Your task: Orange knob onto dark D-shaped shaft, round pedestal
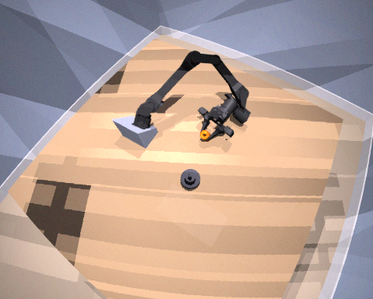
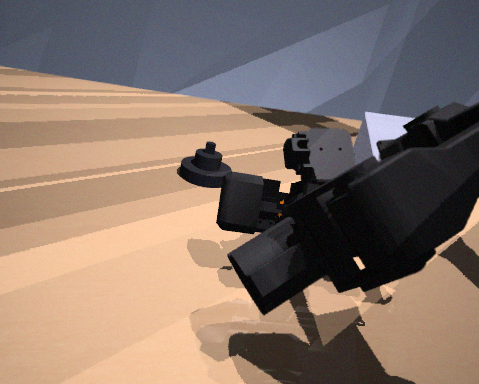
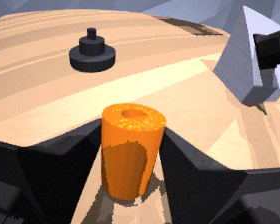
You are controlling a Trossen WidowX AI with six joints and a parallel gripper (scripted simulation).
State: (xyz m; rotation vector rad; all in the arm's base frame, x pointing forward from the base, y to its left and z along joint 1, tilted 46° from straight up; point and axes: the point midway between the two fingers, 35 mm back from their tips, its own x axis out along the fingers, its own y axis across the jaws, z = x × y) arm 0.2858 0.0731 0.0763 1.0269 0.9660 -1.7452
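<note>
The orange knob is 1 cm ahead of my gripper tip, 1 cm to the left of it and 1 cm below it. Round my gripper tip: dark pedestal (2 cm ahead, 19 cm to the right, 2 cm below).
</note>
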